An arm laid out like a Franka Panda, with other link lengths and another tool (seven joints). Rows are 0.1 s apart.
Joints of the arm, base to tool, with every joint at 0 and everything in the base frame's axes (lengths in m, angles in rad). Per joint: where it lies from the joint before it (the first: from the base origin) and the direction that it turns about. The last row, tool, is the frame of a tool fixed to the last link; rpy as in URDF.
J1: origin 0 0 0.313 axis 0 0 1
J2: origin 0 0 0 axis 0 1 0
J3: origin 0 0 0.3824 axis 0 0 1
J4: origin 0.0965 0 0 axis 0 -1 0
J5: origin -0.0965 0 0.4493 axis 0 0 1
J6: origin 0 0 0 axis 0 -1 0
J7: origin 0.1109 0 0 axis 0 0 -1
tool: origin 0.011 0.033 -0.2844 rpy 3.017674 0 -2.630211
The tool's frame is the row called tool.
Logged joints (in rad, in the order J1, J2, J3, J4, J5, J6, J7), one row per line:
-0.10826, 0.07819, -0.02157, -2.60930, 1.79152, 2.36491, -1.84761
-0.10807, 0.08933, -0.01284, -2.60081, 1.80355, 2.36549, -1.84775
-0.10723, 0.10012, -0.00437, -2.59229, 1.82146, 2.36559, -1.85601
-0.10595, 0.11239, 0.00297, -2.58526, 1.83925, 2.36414, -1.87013
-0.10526, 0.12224, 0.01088, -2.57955, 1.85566, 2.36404, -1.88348
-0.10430, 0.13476, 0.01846, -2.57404, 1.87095, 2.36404, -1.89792
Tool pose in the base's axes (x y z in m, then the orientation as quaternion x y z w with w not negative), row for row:
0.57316, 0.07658, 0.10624, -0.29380, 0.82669, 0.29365, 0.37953
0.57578, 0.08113, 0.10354, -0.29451, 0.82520, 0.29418, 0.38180
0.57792, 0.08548, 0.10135, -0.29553, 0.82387, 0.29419, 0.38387
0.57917, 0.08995, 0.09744, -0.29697, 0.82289, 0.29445, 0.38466
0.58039, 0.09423, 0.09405, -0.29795, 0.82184, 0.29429, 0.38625
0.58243, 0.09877, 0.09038, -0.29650, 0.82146, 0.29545, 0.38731
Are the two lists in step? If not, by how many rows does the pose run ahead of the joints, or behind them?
The pose runs 2 rows ahead of the joints: the pose in row i belongs to the joints in row i + 2.
